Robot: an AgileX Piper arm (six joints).
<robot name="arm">
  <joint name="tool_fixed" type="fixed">
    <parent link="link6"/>
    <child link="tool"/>
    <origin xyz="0 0 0" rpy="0 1.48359 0"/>
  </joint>
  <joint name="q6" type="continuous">
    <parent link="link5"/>
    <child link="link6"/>
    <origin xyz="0.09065 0 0.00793"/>
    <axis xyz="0.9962 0 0.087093"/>
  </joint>
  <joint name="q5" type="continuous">
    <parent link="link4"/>
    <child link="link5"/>
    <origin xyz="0 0 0"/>
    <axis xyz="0 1 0"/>
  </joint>
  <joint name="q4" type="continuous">
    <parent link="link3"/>
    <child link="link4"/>
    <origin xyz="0.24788 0 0.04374"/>
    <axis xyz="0.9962 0 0.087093"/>
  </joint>
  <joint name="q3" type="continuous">
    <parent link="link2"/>
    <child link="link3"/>
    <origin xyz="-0.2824 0 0.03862"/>
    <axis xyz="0 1 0"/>
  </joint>
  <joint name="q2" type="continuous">
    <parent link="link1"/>
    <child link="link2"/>
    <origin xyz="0 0 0"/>
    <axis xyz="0 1 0"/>
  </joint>
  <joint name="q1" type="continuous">
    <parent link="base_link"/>
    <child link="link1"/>
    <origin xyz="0 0 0.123"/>
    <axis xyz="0 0 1"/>
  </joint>
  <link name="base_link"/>
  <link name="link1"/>
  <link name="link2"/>
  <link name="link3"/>
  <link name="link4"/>
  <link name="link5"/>
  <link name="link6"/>
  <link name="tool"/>
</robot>
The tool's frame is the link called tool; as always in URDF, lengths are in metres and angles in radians. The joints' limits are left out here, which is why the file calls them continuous.
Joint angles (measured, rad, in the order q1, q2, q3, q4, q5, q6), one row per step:
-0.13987, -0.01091, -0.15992, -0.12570, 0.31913, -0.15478
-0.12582, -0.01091, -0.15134, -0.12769, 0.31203, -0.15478
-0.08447, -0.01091, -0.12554, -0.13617, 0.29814, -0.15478
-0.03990, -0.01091, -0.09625, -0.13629, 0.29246, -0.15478
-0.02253, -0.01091, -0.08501, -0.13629, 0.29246, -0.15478
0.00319, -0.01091, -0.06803, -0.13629, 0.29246, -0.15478
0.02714, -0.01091, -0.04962, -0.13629, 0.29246, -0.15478
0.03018, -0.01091, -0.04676, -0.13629, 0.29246, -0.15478
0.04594, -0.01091, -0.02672, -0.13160, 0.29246, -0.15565
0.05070, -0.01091, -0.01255, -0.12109, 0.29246, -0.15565
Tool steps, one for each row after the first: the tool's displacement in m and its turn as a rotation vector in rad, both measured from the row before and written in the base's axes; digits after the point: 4 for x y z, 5 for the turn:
0.0008, 0.0005, -0.0022, -0.00193, 0.00181, 0.01442
0.0023, 0.0016, -0.0072, -0.00736, 0.01288, 0.04114
0.0023, 0.0021, -0.0092, 0.00119, 0.02364, 0.04530
0.0008, 0.0008, -0.0037, 0.00035, 0.01123, 0.01737
0.0010, 0.0013, -0.0057, 0.00016, 0.01698, 0.02572
0.0010, 0.0012, -0.0062, -0.00028, 0.01841, 0.02395
0.0001, 0.0002, -0.0010, -0.00008, 0.00286, 0.00304
0.0009, 0.0010, -0.0067, 0.00302, 0.02020, 0.01652
0.0005, 0.0006, -0.0048, 0.00974, 0.01466, 0.00599

